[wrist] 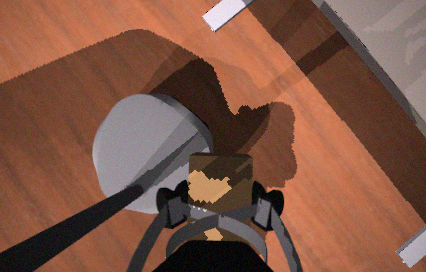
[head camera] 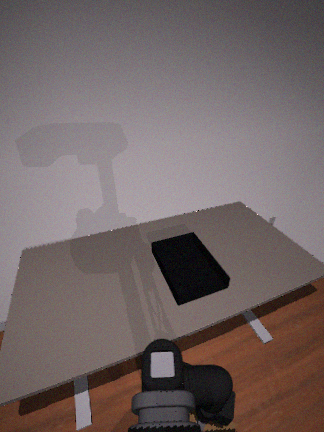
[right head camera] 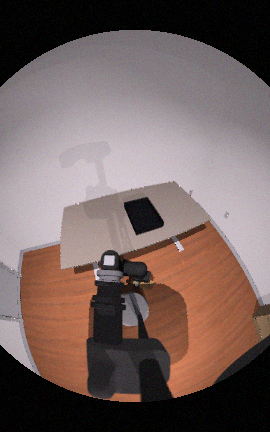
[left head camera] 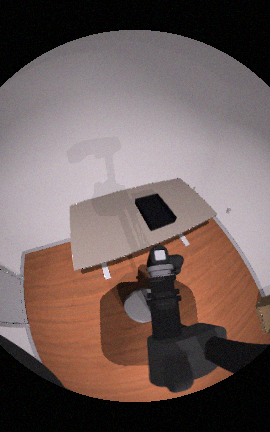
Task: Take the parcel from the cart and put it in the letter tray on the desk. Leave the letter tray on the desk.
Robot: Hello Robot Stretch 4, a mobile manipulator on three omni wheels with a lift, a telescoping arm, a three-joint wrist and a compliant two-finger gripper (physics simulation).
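Places are measured from the robot's base along level axes (x ahead, y left, z up), in metres.
Pixels of known places: gripper, fingertip midpoint: [wrist: 219, 196] [right head camera: 138, 281]; robot's base, origin of the base link: [wrist: 161, 151] [right head camera: 130, 307] [left head camera: 142, 304].
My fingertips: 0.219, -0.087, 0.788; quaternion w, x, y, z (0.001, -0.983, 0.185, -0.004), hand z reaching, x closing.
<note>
For each thing: its top centre in the pictures, then the offset to it from my fingertips, as dx, dy, dz. Level surfaces: height alone.
- tan parcel, middle of its top: [wrist: 218, 235] [head camera: 207, 424] [right head camera: 142, 281] -0.009, -0.023, +0.035
- black letter tray, middle of its top: [head camera: 187, 258] [right head camera: 142, 210] [left head camera: 154, 207] +0.614, -0.055, -0.025
- grey-beige desk, its level: dz -0.095
The tan parcel [wrist: 209, 186] is held between the two fingertips of my gripper [wrist: 219, 196] in the wrist view, partly in shadow. The gripper is shut on it, above the floor and short of the desk's front edge. In the head view the wrist hides most of the gripper and parcel. The black letter tray [head camera: 190, 270] [left head camera: 156, 212] [right head camera: 144, 216] lies on the grey-beige desk [head camera: 65, 300] [left head camera: 87, 235] [right head camera: 80, 232] [wrist: 402, 30], right of its middle. The cart does not show in these views.
The robot's round pale base part [wrist: 132, 145] [left head camera: 136, 306] is low beside the gripper. Pale desk feet [head camera: 83, 402] [wrist: 225, 15] stick out on the wooden floor. The desk backs onto a wall. Part of a tan shelf unit [left head camera: 265, 315] [right head camera: 262, 324] shows at the right edge.
</note>
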